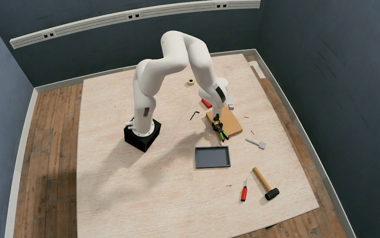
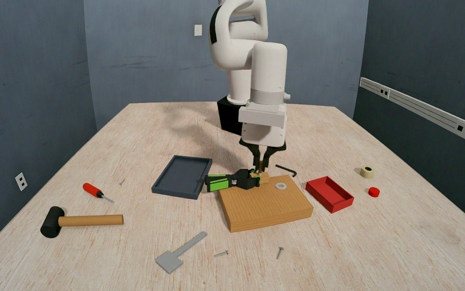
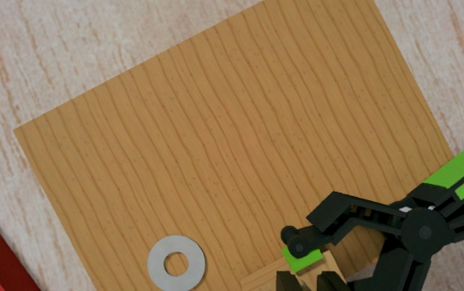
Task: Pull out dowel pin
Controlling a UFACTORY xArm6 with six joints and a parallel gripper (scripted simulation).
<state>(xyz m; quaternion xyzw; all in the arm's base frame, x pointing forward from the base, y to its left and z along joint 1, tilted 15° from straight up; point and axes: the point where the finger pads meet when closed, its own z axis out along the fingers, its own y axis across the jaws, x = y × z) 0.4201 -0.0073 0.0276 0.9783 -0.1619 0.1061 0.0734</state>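
The dowel pin is 20 mm below my hand. The rest, counted from my hand: small wooden block (50 mm below); hex key (120 mm to the left, 90 mm below, 90 mm behind); washer (60 mm below, 50 mm to the left, 20 mm ahead).
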